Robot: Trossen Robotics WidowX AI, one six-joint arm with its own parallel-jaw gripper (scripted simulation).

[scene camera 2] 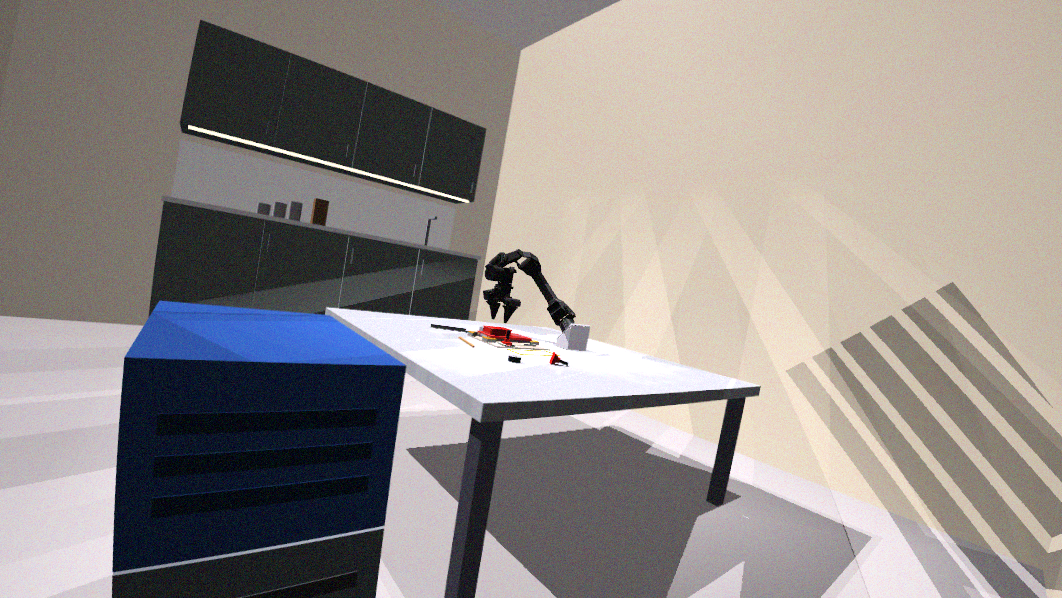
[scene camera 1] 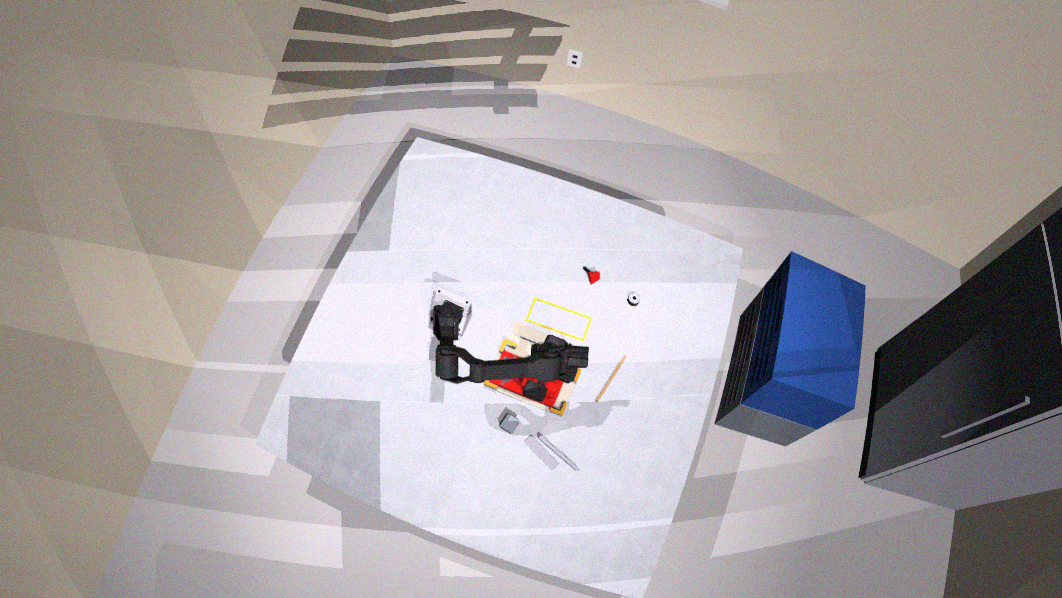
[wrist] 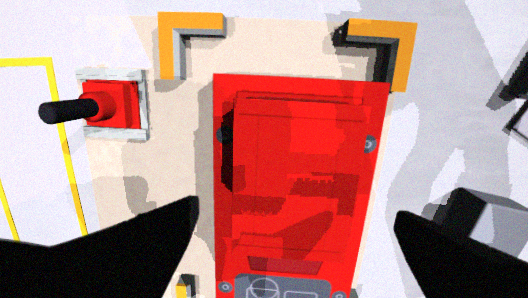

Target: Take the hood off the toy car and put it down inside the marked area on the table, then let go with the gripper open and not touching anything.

Path:
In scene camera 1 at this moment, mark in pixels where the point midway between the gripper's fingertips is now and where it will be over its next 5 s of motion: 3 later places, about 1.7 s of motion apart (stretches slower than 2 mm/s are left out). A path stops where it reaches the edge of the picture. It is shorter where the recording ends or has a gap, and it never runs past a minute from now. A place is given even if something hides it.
My gripper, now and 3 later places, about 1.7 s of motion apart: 542, 377; 541, 380; 540, 381; 547, 364

